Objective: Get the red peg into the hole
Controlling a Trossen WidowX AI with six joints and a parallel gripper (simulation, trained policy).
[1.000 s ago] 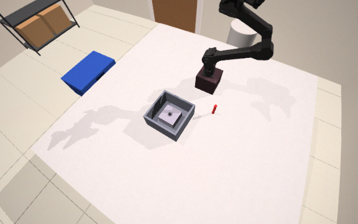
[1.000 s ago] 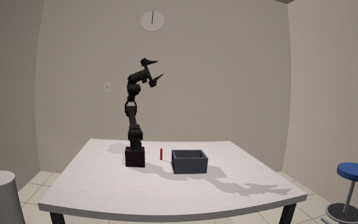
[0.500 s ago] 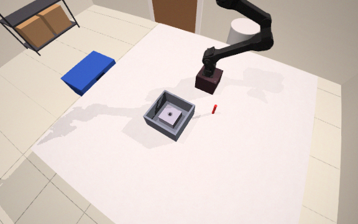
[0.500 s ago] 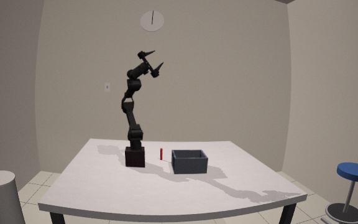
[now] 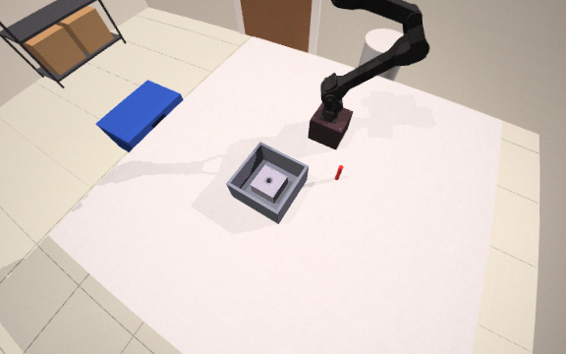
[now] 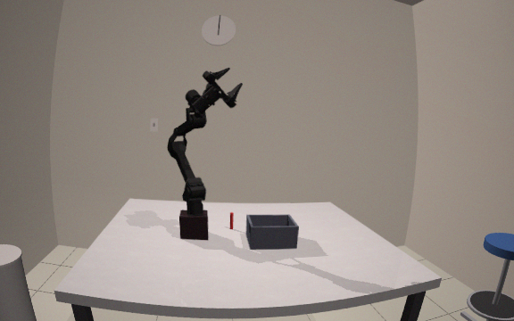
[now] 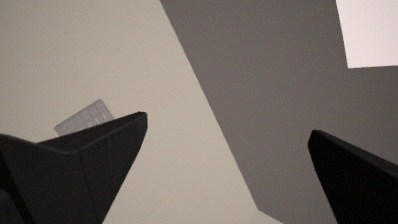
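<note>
Now: gripper tip 50 mm short of the red peg, 180 mm to the right of it and 640 mm above it. The rest, counted from my gripper tip: light grey plate (170 mm ahead, 30 mm to the right, 630 mm below); then grey box (170 mm ahead, 30 mm to the right, 650 mm below).
</note>
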